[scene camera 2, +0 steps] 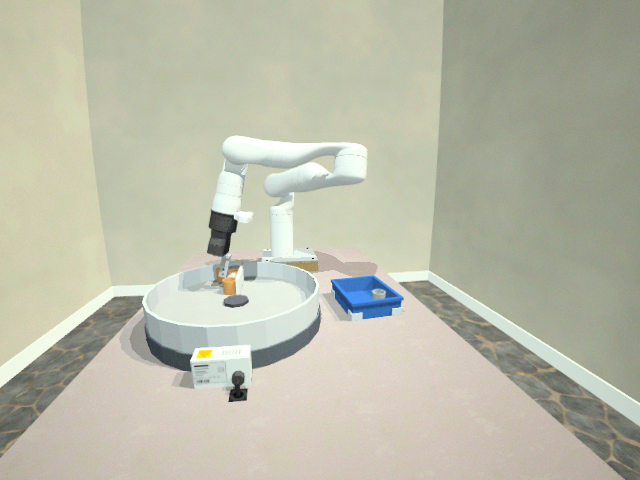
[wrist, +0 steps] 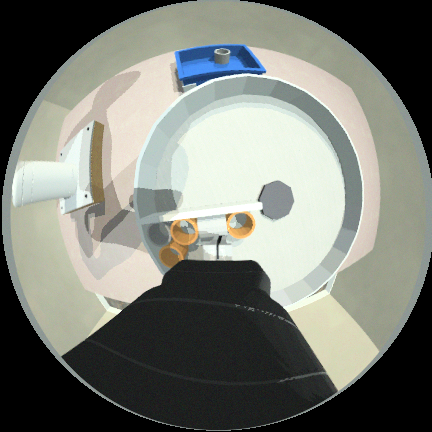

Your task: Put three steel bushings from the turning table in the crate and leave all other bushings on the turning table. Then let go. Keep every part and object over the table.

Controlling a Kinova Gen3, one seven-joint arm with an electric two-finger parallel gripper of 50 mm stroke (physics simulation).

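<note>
A steel bushing [scene camera 2: 378, 293] [wrist: 222, 56] stands upright in the blue crate [scene camera 2: 361, 306] [wrist: 182, 77]. Another steel bushing [scene camera 2: 233, 274] [wrist: 212, 225] lies on its side on the turning table [scene camera 2: 232, 335] [wrist: 353, 150], between two upright orange bushings [wrist: 173, 231] [wrist: 253, 225], beside the white divider [scene camera 2: 239, 279] [wrist: 215, 211]. My gripper [scene camera 2: 223, 275] [wrist: 220, 243] is low at this lying bushing and shut on it, fingers almost together; the contact is partly hidden. A third orange bushing [wrist: 162, 256] and a shaded grey steel bushing [wrist: 159, 223] stand near the table's wall.
A dark hub disc [scene camera 2: 236, 300] [wrist: 276, 200] lies at the divider's inner end. The turning table's raised wall surrounds the bushings. A white box [scene camera 2: 221, 367] and a small black stand [scene camera 2: 238, 387] are in front of it. The crate is to its right in the scene view.
</note>
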